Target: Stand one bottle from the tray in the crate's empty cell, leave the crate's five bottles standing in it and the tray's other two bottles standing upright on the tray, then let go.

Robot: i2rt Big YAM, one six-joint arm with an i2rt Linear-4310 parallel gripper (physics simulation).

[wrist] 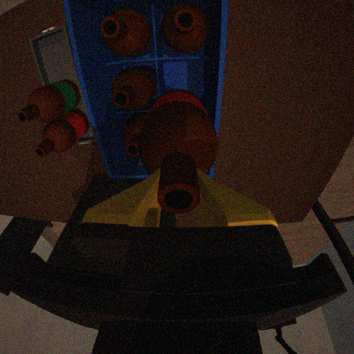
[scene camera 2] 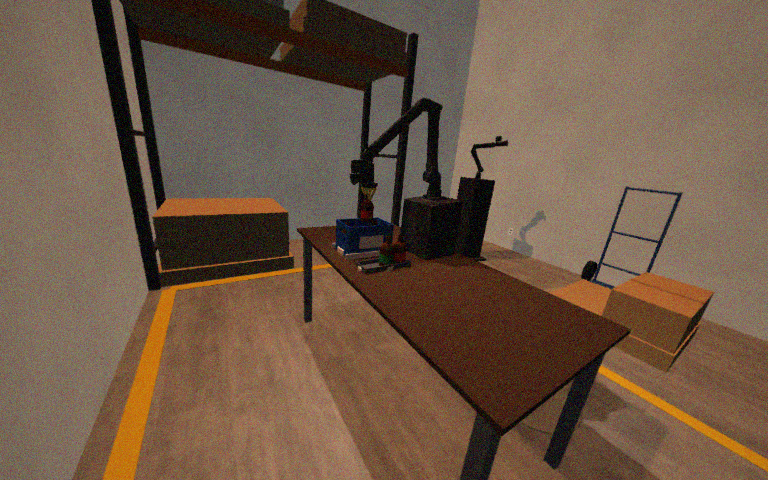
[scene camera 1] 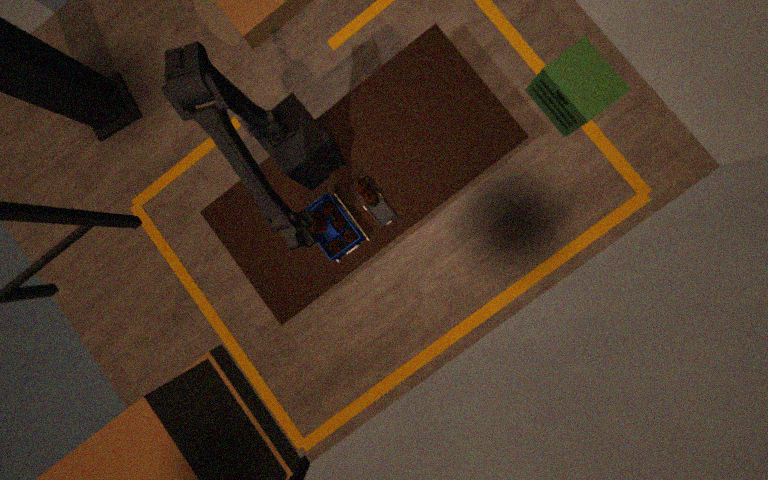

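Pixels of known places: gripper, between the fingertips: (scene camera 2: 368,200); arm's base, origin of its link: (scene camera 2: 433,198) (scene camera 1: 279,132).
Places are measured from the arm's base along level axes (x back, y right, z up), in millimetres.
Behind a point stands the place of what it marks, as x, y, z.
My gripper (scene camera 2: 368,191) {-388, 83, -32} (wrist: 178,175) is shut on the neck of a brown bottle with a red label (scene camera 2: 367,210) {-406, 45, -83} (wrist: 177,132), held about upright. In scene camera 2 its lower part is at the height of the top of the blue crate (scene camera 2: 346,240) {-546, -36, -230} (wrist: 222,55) (scene camera 1: 350,216) {-401, -55, -294}. In the wrist view it covers the crate's near right part; the bare floor of the middle right cell shows beyond it. Four crate bottles show there; a fifth is not visible. The grey tray (wrist: 56,57) (scene camera 1: 385,213) {-476, -225, -319} bears a green-labelled bottle (wrist: 47,102) and a red-labelled bottle (wrist: 62,132), both upright.
The crate and tray stand side by side on the brown table (scene camera 1: 430,107) {-96, -714, -324} (scene camera 2: 481,316) {-221, -720, -324}. The arm's dark base block (scene camera 2: 430,226) {-116, -171, -127} (scene camera 1: 308,147) {-112, -74, -13} stands close to them. A dark pedestal (scene camera 2: 475,220) with a smaller arm is behind it. The tall shelf rack (scene camera 2: 408,84) stands beyond the table.
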